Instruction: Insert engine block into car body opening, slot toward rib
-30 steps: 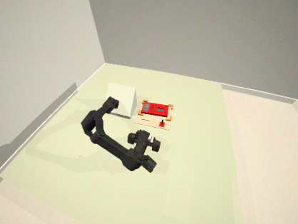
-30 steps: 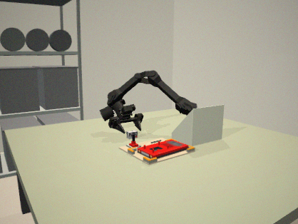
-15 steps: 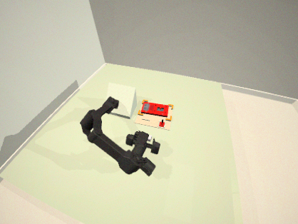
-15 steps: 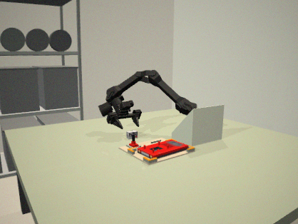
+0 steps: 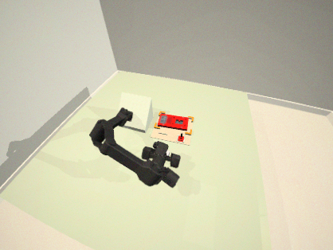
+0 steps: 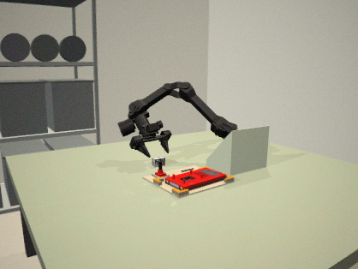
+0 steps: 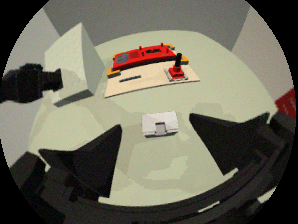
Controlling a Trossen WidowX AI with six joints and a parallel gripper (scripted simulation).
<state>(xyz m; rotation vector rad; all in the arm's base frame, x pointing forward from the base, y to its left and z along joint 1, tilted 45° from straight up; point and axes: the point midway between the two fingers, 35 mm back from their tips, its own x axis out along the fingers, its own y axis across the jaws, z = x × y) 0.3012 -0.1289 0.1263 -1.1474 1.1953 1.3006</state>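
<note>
The grey engine block is 1 cm ahead of my gripper tip and 2 cm below it. Round my gripper tip: black upright peg (7 cm ahead, 14 cm to the left, 1 cm below).
</note>
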